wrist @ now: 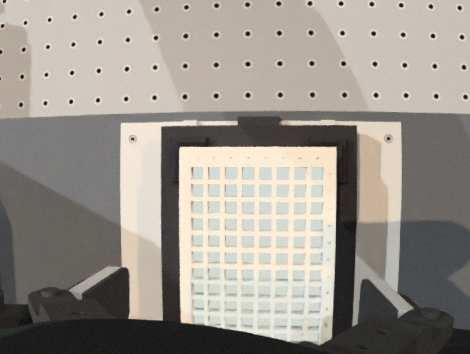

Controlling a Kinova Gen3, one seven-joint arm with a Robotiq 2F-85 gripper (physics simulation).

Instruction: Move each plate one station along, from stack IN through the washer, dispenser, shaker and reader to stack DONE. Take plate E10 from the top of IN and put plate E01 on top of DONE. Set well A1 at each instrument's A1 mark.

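A cream plate [257, 216] with pale blue-green square wells sits in a black nest [170, 225], with its long side running up and down the wrist view. Small marks run along its top rim and right rim, too small to read. No plate name and no A1 mark can be made out. My gripper [242, 301] is open and empty. Its fingers stand to the left and right of the plate's lower part, well apart from its sides. The plate's bottom end is hidden behind the dark gripper body.
The nest stands on a white base [131, 200] with a screw at each upper corner, on a dark grey surface [60, 165]. A black tab [258, 121] stands at the nest's top edge. A light perforated board [230, 50] spans the top. Shadows cross both surfaces.
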